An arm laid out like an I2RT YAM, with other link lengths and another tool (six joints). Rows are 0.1 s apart.
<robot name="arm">
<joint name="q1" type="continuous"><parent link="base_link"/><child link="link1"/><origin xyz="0 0 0.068"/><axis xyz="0 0 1"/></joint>
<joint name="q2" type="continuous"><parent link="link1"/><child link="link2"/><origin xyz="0.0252 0.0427 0.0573"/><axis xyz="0 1 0"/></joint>
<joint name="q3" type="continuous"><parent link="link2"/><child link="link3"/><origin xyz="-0.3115 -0.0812 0"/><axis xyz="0 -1 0"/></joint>
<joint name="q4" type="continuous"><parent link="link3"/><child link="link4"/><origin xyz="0.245 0.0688 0.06"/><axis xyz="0 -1 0"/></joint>
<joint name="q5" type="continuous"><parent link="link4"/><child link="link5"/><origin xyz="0.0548 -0.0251 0.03"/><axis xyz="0 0 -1"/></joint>
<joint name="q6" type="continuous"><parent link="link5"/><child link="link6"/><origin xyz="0.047 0 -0.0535"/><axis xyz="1 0 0"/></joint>
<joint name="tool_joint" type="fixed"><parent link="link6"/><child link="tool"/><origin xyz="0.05 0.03 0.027" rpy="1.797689 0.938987 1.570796"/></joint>
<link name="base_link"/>
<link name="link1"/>
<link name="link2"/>
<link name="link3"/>
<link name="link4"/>
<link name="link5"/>
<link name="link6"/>
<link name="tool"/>
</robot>
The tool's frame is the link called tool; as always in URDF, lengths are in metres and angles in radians. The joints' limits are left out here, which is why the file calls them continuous.
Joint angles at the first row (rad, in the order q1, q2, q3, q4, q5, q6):
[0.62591, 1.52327, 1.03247, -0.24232, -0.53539, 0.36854]
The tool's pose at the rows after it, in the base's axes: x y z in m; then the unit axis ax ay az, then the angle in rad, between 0 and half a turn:
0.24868 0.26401 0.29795 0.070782 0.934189 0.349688 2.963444
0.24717 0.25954 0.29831 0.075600 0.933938 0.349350 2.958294
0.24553 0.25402 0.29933 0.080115 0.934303 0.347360 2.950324
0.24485 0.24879 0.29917 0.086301 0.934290 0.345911 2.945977
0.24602 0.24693 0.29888 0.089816 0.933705 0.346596 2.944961
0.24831 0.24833 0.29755 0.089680 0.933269 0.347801 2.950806
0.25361 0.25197 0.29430 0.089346 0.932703 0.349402 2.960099
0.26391 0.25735 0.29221 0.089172 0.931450 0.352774 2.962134
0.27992 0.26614 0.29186 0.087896 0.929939 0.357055 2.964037
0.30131 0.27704 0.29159 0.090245 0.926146 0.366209 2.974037
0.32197 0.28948 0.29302 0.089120 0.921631 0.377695 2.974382
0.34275 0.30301 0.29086 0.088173 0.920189 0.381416 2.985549
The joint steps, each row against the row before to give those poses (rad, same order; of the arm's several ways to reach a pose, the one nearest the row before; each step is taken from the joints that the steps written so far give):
[-0.00613, -0.01130, -0.00734, -0.00158, -0.00035, -0.00130]
[-0.00691, -0.01563, -0.01326, 0.00003, 0.00346, 0.00232]
[-0.00952, -0.01845, -0.01123, -0.00766, 0.00498, -0.00310]
[-0.01079, -0.01436, -0.01231, -0.00306, 0.00268, 0.00078]
[-0.00653, -0.00165, -0.00350, 0.00331, -0.00149, 0.00243]
[-0.00157, 0.01105, 0.00378, 0.00549, -0.00653, 0.00151]
[-0.00143, 0.02575, 0.00931, 0.01329, -0.00934, 0.00256]
[-0.00508, 0.03964, 0.02522, 0.01796, -0.00924, 0.00066]
[-0.00604, 0.05931, 0.05355, 0.01020, -0.01207, -0.00099]
[-0.00884, 0.07544, 0.07195, 0.01437, -0.02147, 0.01287]
[-0.00315, 0.07268, 0.07867, 0.01657, -0.01706, 0.01223]
[-0.00068, 0.08060, 0.09115, -0.00993, -0.01306, 0.00583]

